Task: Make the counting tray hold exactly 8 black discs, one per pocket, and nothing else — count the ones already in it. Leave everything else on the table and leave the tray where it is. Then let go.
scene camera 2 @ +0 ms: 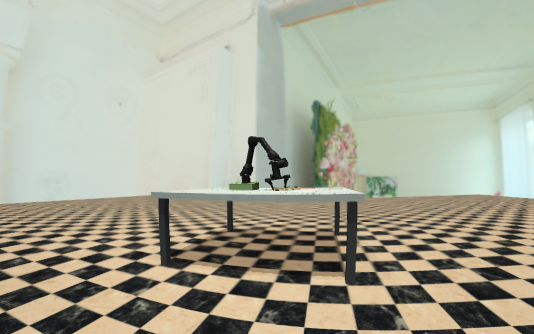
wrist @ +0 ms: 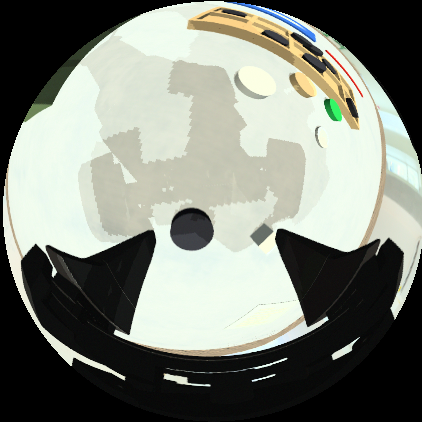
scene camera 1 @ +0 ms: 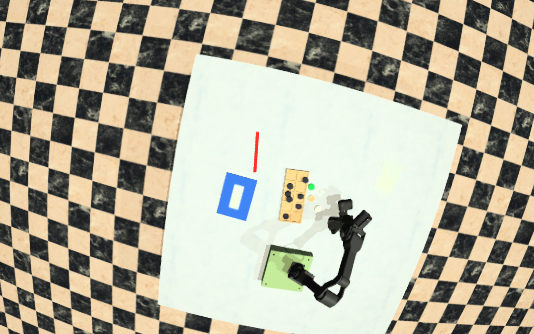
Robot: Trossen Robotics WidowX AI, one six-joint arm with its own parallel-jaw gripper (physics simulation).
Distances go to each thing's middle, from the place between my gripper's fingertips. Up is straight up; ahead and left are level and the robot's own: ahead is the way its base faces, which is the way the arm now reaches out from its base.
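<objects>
I see the tan counting tray (scene camera 1: 293, 176) 2 cm behind my hand and 24 cm to the left of it.
</objects>
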